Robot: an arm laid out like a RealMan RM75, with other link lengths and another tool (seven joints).
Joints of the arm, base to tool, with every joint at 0 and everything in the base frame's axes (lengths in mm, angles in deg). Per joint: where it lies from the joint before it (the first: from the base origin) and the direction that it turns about. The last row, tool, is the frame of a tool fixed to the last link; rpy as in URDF.
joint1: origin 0.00 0.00 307.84 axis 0 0 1
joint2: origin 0.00 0.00 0.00 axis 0 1 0
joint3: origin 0.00 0.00 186.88 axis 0 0 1
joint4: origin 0.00 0.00 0.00 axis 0 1 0
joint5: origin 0.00 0.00 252.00 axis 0 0 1
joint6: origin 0.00 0.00 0.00 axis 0 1 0
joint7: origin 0.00 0.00 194.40 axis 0 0 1
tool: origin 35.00 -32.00 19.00 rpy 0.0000 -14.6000 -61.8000
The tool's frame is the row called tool.
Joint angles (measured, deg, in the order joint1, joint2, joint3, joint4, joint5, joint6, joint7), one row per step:
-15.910 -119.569 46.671 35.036 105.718 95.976 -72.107
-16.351 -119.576 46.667 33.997 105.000 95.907 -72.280
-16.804 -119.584 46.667 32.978 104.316 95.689 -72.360
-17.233 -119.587 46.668 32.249 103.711 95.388 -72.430
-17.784 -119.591 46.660 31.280 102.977 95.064 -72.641
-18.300 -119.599 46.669 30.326 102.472 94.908 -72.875
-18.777 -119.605 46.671 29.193 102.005 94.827 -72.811
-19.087 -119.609 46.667 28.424 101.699 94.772 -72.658
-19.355 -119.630 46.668 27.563 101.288 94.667 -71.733
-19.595 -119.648 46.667 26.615 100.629 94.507 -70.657
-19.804 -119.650 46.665 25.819 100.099 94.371 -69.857
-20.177 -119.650 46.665 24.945 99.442 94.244 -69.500
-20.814 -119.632 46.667 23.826 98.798 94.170 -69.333
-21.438 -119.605 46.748 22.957 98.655 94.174 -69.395
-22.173 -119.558 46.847 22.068 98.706 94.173 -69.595
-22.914 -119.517 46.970 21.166 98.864 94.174 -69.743
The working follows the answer.
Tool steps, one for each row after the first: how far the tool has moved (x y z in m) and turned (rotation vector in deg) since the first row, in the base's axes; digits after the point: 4 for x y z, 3 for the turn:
0.0018 0.0010 -0.0016 -0.062 -1.068 0.446
0.0033 0.0024 -0.0032 -0.028 -1.968 0.884
0.0047 0.0043 -0.0041 0.142 -2.591 1.203
0.0064 0.0066 -0.0055 0.216 -3.460 1.705
0.0081 0.0077 -0.0075 0.008 -4.281 2.132
0.0097 0.0080 -0.0100 -0.207 -5.111 2.441
0.0107 0.0080 -0.0117 -0.302 -5.627 2.584
0.0120 0.0077 -0.0133 0.050 -5.972 2.271
0.0132 0.0077 -0.0143 0.655 -6.420 2.004
0.0140 0.0078 -0.0152 1.101 -6.795 1.864
0.0155 0.0086 -0.0162 1.355 -7.439 1.979
0.0181 0.0097 -0.0179 1.326 -8.278 2.117
0.0206 0.0100 -0.0205 0.824 -8.773 2.118
0.0234 0.0102 -0.0238 0.068 -9.170 2.090
0.0262 0.0101 -0.0275 -0.777 -9.477 1.997

Tool pose at each row, in the base's axes (x y z in m, rotation vector in deg; rounded; the steps above come from the unrounded poses):
-0.2352 0.3206 0.0496 113.607 110.674 35.791
-0.2333 0.3216 0.0481 112.461 110.541 36.767
-0.2318 0.3230 0.0464 111.489 110.495 37.691
-0.2305 0.3250 0.0455 110.888 110.485 38.489
-0.2288 0.3272 0.0442 109.902 110.517 39.435
-0.2271 0.3284 0.0422 108.849 110.473 40.008
-0.2255 0.3286 0.0396 107.885 110.291 40.546
-0.2244 0.3286 0.0379 107.350 110.125 40.908
-0.2232 0.3283 0.0364 107.578 109.600 41.497
-0.2220 0.3283 0.0353 107.834 109.070 42.458
-0.2212 0.3284 0.0344 107.941 108.710 43.215
-0.2197 0.3292 0.0335 107.529 108.447 44.046
-0.2171 0.3303 0.0317 106.802 108.076 44.729
-0.2146 0.3306 0.0291 106.174 107.751 44.583
-0.2118 0.3309 0.0259 105.499 107.446 44.076
-0.2090 0.3307 0.0222 104.895 107.119 43.386

